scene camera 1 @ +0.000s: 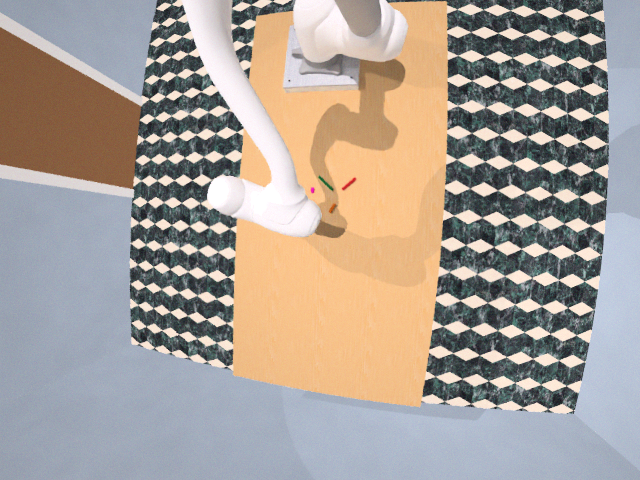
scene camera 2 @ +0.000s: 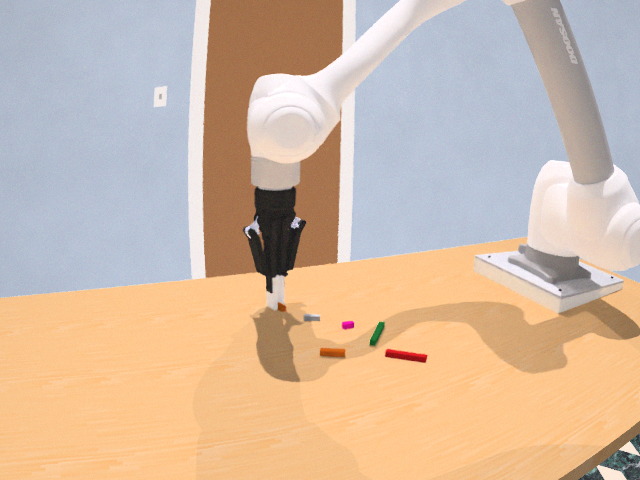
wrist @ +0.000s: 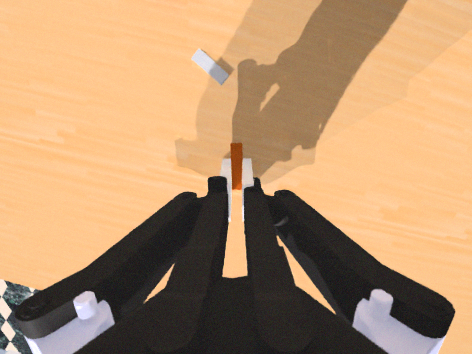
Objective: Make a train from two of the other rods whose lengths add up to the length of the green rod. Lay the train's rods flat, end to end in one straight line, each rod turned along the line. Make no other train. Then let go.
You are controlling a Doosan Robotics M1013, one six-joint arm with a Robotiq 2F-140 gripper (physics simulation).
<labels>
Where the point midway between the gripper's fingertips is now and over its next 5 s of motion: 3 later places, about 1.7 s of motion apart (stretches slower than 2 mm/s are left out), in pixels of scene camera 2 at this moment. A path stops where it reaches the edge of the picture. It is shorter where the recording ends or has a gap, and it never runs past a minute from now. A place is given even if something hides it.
My gripper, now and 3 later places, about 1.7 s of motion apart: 275,306; 295,284; 303,349; 342,302
</labels>
